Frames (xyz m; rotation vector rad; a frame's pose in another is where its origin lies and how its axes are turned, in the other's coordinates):
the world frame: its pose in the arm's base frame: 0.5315 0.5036 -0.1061 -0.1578 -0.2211 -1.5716
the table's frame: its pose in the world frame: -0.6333 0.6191 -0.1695 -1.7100 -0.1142 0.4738
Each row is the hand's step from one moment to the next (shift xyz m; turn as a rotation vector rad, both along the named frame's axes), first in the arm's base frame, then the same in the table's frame.
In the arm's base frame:
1: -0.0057 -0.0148 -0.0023 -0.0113 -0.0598 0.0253
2: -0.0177 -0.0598 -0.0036 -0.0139 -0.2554 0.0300
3: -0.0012 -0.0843 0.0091 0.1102 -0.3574 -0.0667
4: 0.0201 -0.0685 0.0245 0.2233 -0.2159 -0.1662
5: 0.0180 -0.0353 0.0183 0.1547 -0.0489 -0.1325
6: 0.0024 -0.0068 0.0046 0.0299 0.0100 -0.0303
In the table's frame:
1: 0.0121 0.0039 -0.0098 0.0525 -0.0203 -0.0344
2: 0.0506 0.0093 -0.0355 0.2361 -0.0151 -0.1018
3: 0.0791 -0.0047 -0.0303 0.3743 0.0652 -0.0037
4: 0.0711 -0.0241 -0.0079 0.2791 0.1383 0.1645
5: 0.0391 -0.0192 0.0021 0.0985 0.1081 0.1500
6: 0.0072 -0.0046 -0.0008 0.0007 0.0246 0.0362

